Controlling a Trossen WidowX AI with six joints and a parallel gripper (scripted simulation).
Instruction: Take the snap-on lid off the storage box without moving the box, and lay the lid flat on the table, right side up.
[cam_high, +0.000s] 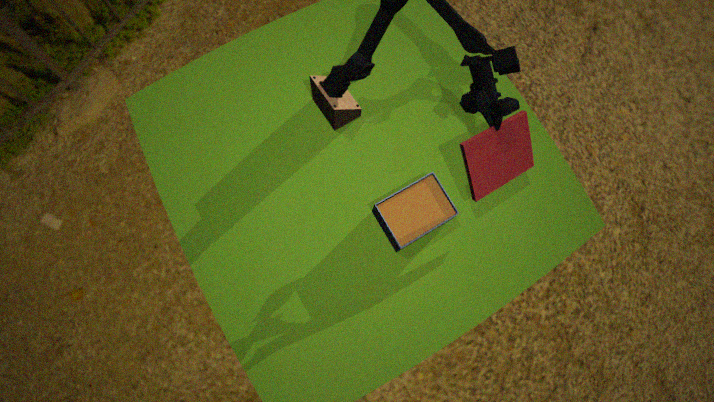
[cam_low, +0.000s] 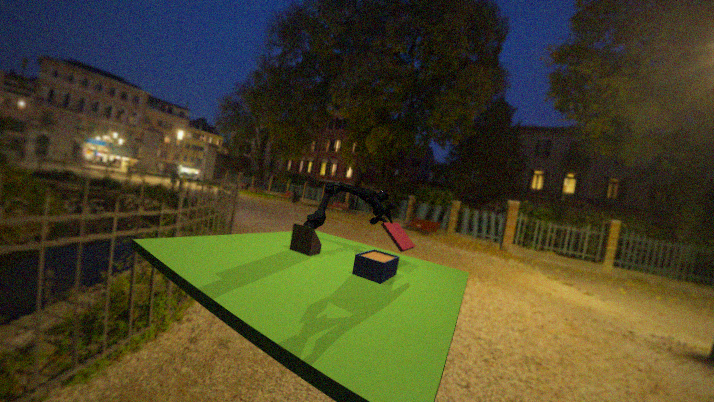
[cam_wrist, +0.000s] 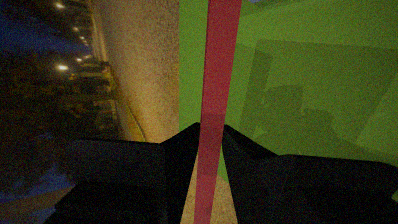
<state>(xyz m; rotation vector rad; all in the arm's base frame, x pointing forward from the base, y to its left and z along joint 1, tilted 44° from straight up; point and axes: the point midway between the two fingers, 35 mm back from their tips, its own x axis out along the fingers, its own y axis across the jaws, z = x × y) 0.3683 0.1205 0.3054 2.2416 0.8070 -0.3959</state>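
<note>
My gripper tip is now 7 cm short of the red lid and 5 cm above it. From my gripper tip the other things lie so: storage box (28 cm to the right, 18 cm below, 5 cm ahead).
</note>
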